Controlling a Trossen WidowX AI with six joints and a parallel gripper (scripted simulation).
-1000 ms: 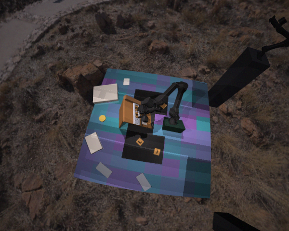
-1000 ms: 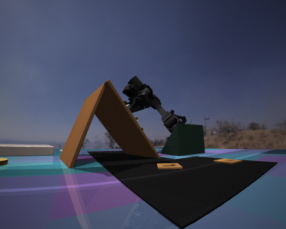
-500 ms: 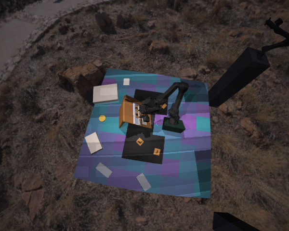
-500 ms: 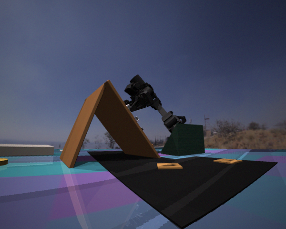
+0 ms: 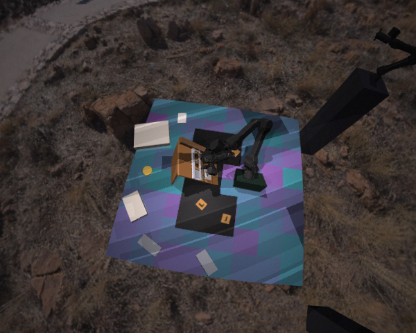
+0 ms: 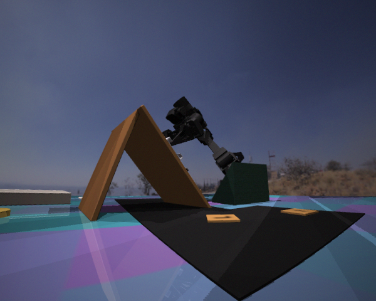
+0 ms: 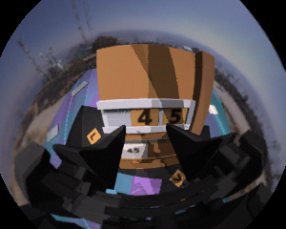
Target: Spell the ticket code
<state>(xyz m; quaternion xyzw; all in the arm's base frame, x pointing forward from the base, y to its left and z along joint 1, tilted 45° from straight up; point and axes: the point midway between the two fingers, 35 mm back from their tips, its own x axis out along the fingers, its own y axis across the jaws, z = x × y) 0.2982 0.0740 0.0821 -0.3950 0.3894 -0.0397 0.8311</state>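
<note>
My gripper tip is now 3 cm short of the letter tile, 3 cm above it and 1 cm to the right of it. The rest, counted from my gripper tip: black mat 19 cm below, 12 cm behind, 1 cm to the left; yellow disc 39 cm ahead, 19 cm below, 5 cm to the left; white ticket 11 cm below, 4 cm behind, 2 cm to the left.
</note>
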